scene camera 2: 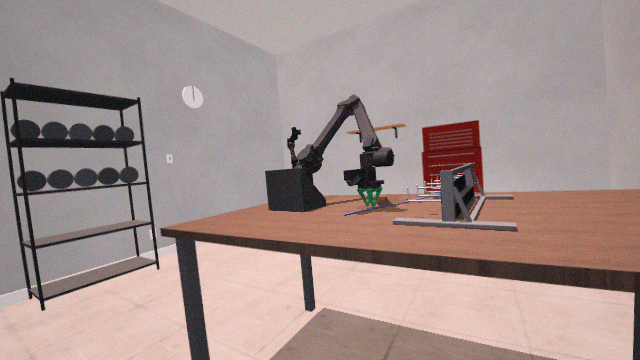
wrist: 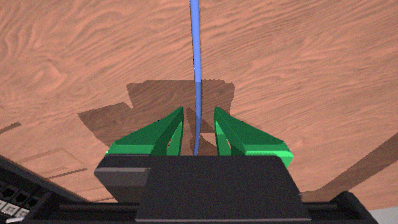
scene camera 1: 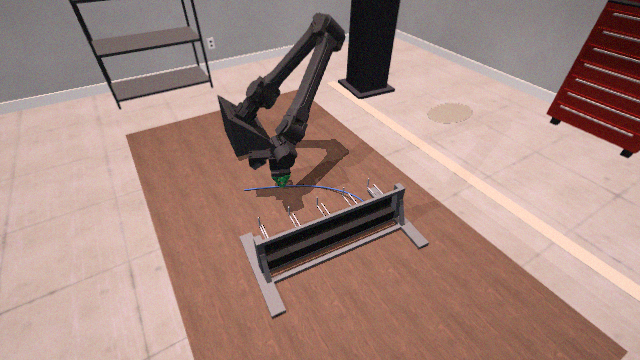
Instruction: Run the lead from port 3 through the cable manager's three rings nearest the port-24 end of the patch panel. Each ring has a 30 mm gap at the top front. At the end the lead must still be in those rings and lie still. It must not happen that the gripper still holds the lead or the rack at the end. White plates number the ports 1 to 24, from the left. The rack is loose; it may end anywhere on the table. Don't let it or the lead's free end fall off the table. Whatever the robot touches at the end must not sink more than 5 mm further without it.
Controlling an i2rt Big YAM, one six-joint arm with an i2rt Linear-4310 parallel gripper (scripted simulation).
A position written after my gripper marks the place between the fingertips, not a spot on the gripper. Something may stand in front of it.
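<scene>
Wrist view: my gripper (wrist: 198, 112) visible. Scene camera 1: a grey rack (scene camera 1: 282, 249) visible. Scene camera 2: the same grey rack (scene camera 2: 463, 192) visible.
</scene>
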